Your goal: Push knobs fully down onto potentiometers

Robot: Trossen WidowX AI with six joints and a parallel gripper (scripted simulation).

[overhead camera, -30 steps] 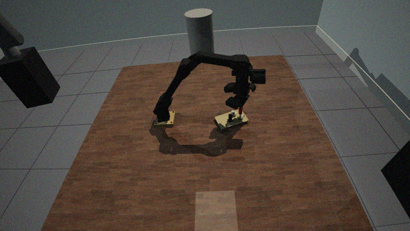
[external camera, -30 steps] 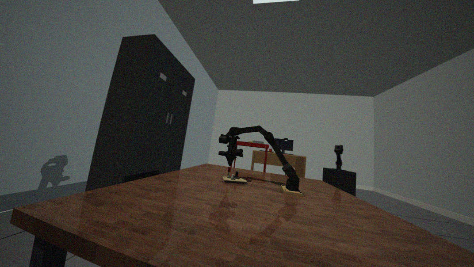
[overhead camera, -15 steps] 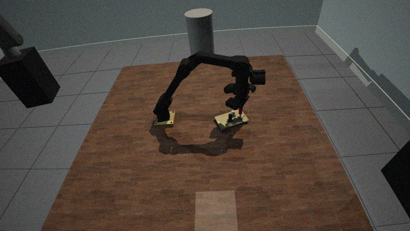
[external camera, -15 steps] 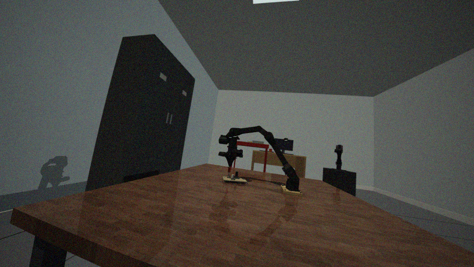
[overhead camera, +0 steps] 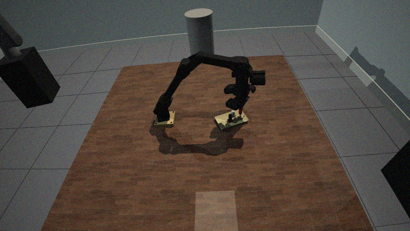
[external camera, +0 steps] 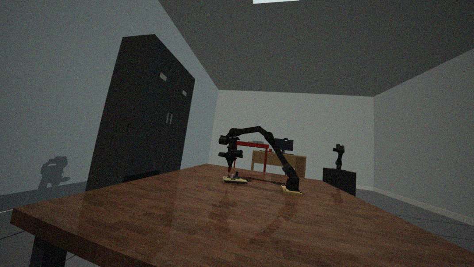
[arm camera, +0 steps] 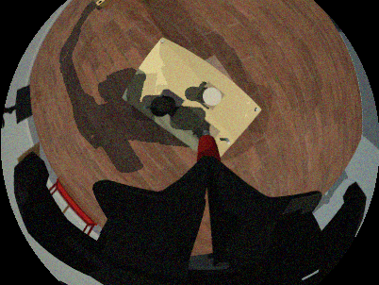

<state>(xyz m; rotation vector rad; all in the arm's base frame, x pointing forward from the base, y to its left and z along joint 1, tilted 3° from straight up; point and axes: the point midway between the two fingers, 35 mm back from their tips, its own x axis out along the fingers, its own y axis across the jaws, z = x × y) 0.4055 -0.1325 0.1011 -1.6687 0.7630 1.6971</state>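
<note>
Now: gripper tip 20 mm above the red knob. The rest, counted from my gripper tip: dark knob (60 mm behind, 40 mm below).
</note>
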